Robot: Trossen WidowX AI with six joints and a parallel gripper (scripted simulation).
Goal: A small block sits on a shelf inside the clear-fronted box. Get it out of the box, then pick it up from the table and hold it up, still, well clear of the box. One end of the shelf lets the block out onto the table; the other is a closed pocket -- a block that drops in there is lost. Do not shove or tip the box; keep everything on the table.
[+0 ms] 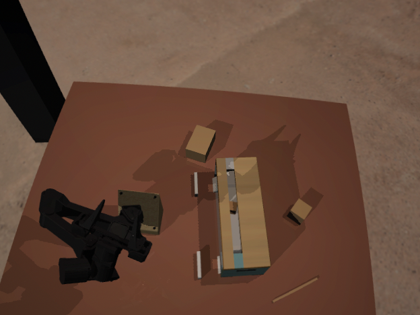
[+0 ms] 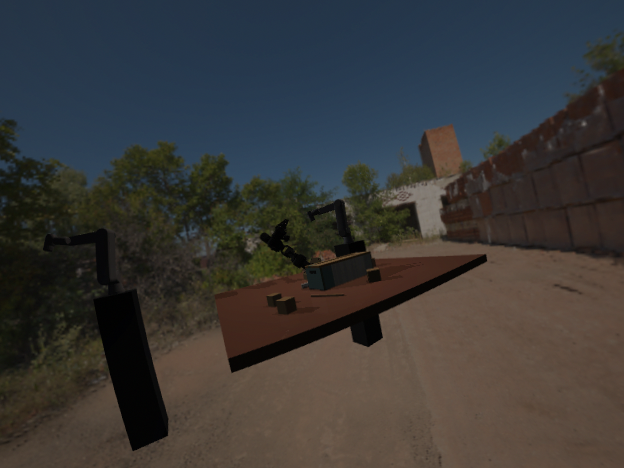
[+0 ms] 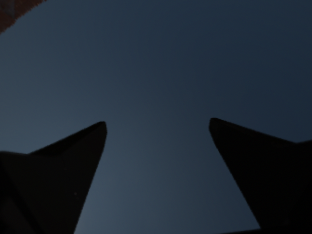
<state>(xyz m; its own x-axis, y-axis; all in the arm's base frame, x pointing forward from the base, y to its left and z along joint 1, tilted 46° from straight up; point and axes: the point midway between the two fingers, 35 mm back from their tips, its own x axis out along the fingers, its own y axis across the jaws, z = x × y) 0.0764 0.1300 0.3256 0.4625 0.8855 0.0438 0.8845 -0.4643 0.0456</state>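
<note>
Right now my gripper tip is 37 cm above the wooden box, 28 cm short of it and 11 cm to the right of it. The rest, counted from my gripper tip: thin wooden stick: 49 cm ahead, 43 cm below, 14 cm to the right.
</note>
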